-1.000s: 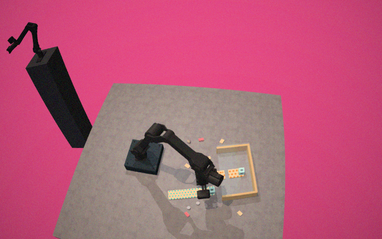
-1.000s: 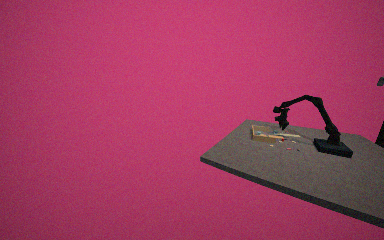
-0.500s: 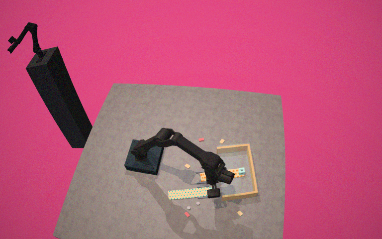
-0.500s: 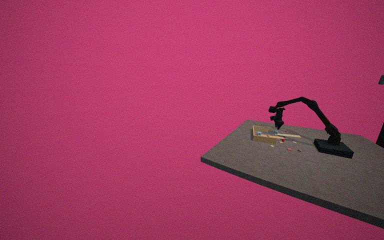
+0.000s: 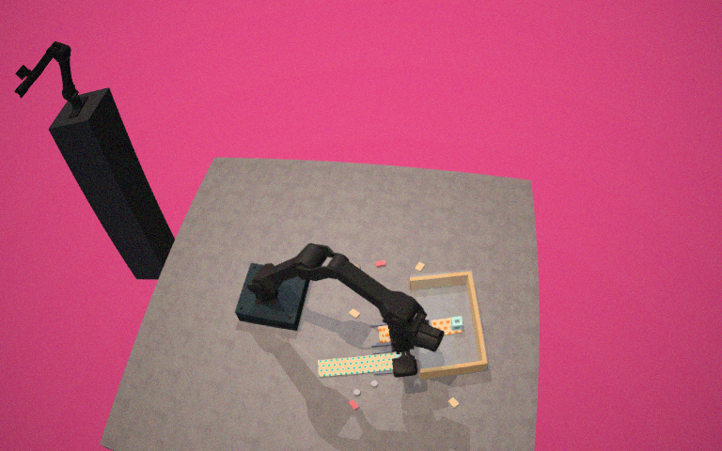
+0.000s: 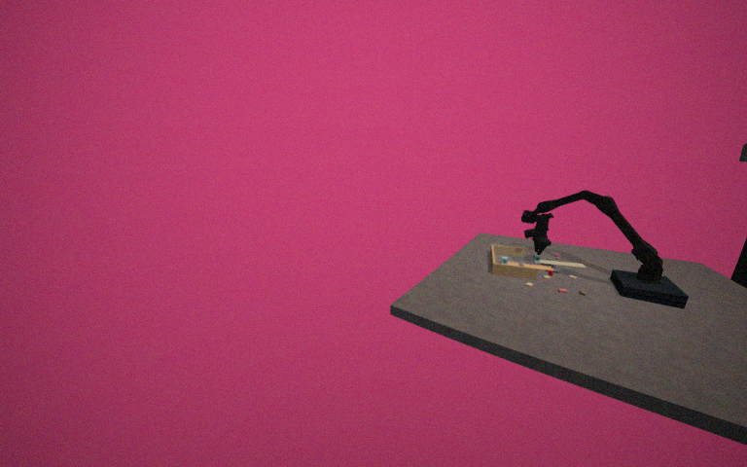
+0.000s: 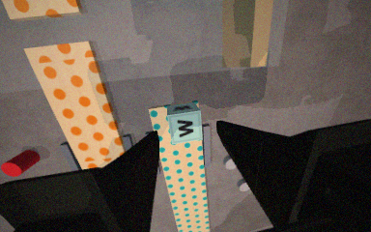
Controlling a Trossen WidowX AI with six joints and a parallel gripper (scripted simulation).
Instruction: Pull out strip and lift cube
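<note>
Now: gripper tip 10 cm to the right of the strip, 4 cm above it and 1 cm short of it.
</note>
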